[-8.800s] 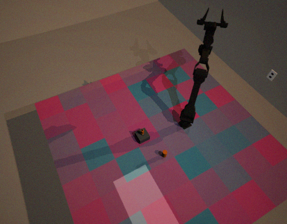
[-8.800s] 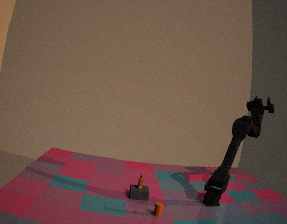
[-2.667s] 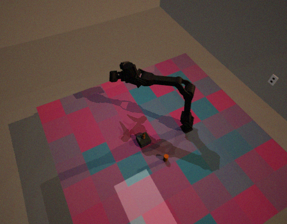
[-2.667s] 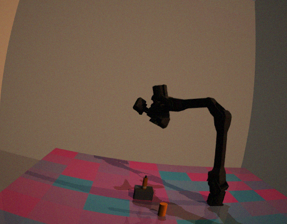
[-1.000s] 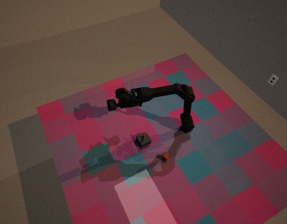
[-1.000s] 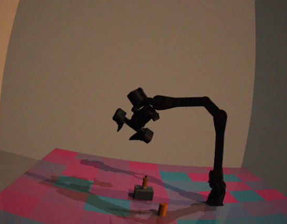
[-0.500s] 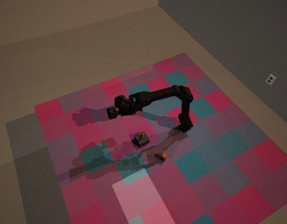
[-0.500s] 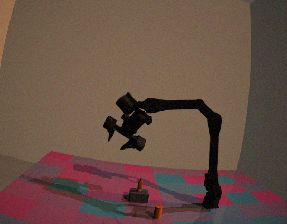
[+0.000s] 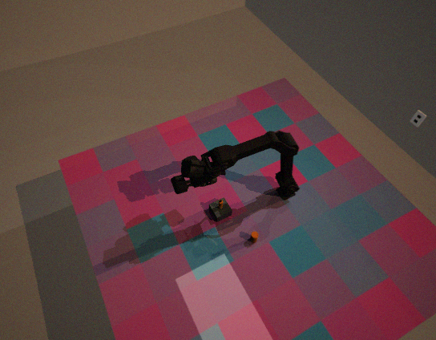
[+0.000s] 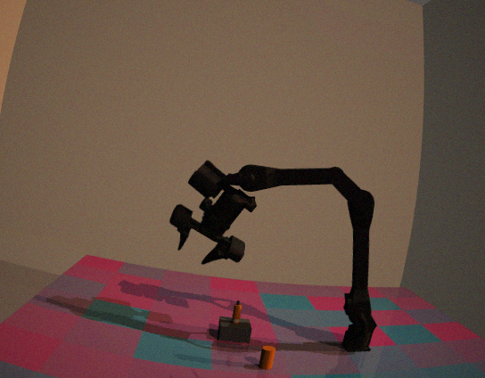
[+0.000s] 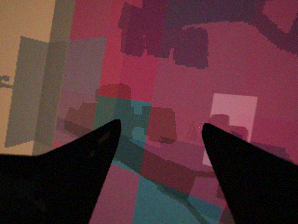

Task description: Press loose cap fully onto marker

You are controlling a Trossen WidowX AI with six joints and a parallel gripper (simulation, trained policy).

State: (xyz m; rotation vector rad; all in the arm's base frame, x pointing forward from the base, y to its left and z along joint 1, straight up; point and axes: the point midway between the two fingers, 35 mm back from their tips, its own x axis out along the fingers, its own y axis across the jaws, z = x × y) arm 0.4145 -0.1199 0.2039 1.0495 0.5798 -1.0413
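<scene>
Now: the orange cap 26 cm to the left of my gripper tip, 18 cm behind it and 15 cm below it. The rest, counted from my gripper tip: dark grey holder block (16 cm below, 12 cm behind, 8 cm to the left).
</scene>
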